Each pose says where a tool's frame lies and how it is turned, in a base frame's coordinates. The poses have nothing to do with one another.
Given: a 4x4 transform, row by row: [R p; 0 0 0 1], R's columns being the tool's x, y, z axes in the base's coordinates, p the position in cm. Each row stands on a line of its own.
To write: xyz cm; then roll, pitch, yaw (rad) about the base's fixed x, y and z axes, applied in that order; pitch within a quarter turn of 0, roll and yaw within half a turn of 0. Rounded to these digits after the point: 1 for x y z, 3 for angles.
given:
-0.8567, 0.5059, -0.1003, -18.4
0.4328, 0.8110, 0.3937, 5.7
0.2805, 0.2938, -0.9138, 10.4
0, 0, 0, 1
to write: -18.4, 5.7, 10.4, 2.830, -0.284, 2.674
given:
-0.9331, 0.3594, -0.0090, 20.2
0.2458, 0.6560, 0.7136, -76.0
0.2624, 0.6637, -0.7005, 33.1
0, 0, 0, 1
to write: 20.2, -76.0, 33.1, 2.383, -0.265, 2.884
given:
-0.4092, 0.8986, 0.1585, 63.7
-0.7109, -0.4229, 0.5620, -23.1
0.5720, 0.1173, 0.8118, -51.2
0, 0, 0, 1
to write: 63.7, -23.1, -51.2, 0.143, -0.609, -2.093
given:
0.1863, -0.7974, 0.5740, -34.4
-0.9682, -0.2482, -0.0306, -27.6
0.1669, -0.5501, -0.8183, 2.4
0, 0, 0, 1
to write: -34.4, -27.6, 2.4, -2.550, -0.168, -1.381
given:
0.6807, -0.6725, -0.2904, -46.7
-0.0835, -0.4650, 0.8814, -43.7
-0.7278, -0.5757, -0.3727, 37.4
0, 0, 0, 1
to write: -46.7, -43.7, 37.4, -2.145, 0.815, -0.122
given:
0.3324, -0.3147, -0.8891, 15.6
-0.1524, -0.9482, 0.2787, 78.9
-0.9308, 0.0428, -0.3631, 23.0
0, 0, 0, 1
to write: 15.6, 78.9, 23.0, 3.024, 1.196, -0.430
